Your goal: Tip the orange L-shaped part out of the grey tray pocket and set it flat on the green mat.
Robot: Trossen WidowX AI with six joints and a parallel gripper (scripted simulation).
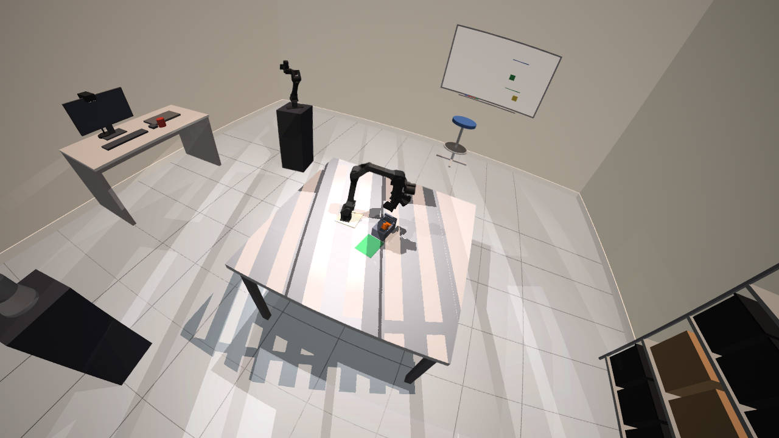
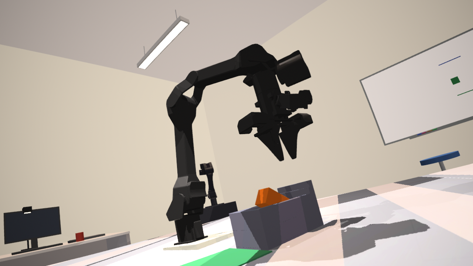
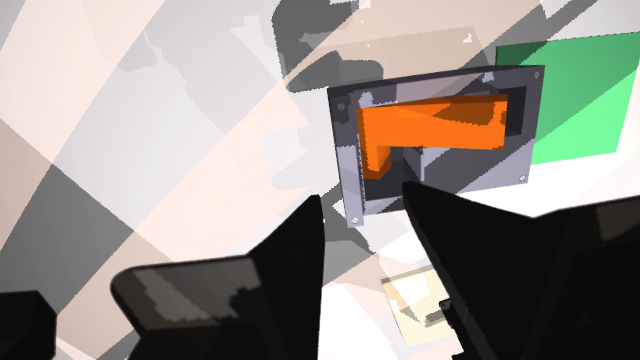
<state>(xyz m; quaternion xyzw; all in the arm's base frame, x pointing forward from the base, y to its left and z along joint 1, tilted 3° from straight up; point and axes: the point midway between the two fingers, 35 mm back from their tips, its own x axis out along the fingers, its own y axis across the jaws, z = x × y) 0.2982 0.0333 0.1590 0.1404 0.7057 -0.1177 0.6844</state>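
Now: gripper tip 2 cm past the orange L-shaped part, 4 cm to the left of it and 10 cm above it. Also, from my gripper tip: green mat 9 cm behind, 21 cm to the right, 16 cm below.
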